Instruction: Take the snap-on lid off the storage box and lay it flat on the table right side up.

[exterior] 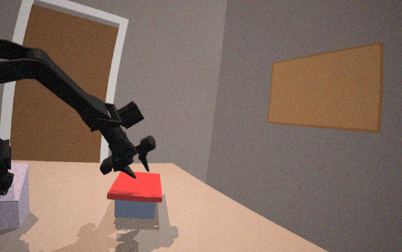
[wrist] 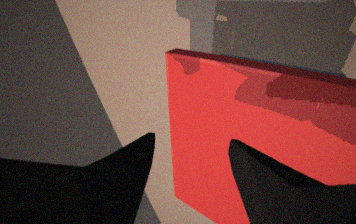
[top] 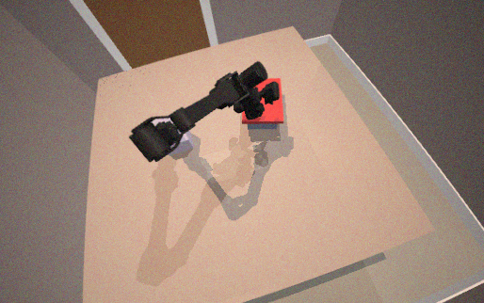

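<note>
Right now the red lid is 1 cm ahead of my gripper tip, 9 cm to the left of it and 7 cm below it. Round my gripper tip: box: 1 cm ahead, 9 cm to the left, 11 cm below.
</note>
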